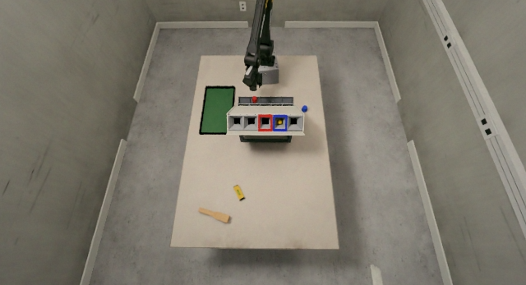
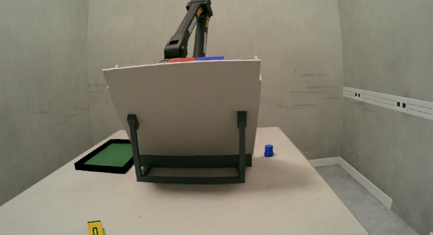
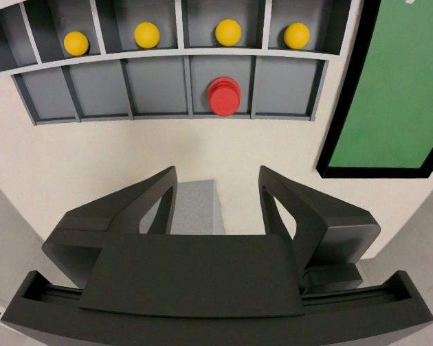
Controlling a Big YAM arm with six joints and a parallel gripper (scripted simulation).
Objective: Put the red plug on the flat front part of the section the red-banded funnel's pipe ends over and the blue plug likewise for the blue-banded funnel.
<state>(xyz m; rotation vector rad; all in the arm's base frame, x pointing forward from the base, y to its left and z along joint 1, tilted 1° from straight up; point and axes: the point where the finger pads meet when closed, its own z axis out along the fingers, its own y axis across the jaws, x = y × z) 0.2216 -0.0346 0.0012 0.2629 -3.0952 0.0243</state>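
The blue plug lies 3 cm ahead of my hand, 35 cm to the left of it and 13 cm below it. Round my hand: green marble tray 13 cm ahead, 24 cm to the right, 14 cm below; then red plug 2 cm ahead, 13 cm below; then cover 19 cm ahead, 11 cm to the left, 6 cm above.
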